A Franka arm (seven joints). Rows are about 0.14 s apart.
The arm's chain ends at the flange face. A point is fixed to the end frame.
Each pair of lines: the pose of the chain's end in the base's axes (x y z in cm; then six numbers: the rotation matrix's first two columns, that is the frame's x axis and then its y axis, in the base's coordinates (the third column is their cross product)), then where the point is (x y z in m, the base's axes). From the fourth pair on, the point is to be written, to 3 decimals.
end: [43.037, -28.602, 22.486, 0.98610, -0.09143, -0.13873, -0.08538, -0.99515, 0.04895]
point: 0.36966 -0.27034 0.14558
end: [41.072, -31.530, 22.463, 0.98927, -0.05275, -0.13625, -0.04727, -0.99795, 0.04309]
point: 0.34968 -0.30151 0.14526
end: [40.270, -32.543, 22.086, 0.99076, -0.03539, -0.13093, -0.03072, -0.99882, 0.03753]
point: 0.34188 -0.31224 0.14122
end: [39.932, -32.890, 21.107, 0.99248, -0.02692, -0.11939, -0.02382, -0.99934, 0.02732]
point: 0.339 -0.315 0.131
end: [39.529, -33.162, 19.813, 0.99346, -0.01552, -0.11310, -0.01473, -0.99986, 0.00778]
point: 0.336 -0.317 0.118
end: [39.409, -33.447, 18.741, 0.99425, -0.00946, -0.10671, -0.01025, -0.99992, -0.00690]
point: 0.335 -0.319 0.107
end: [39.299, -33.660, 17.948, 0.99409, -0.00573, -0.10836, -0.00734, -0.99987, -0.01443]
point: 0.334 -0.321 0.099
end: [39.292, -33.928, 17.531, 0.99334, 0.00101, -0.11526, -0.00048, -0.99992, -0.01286]
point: 0.333 -0.324 0.095
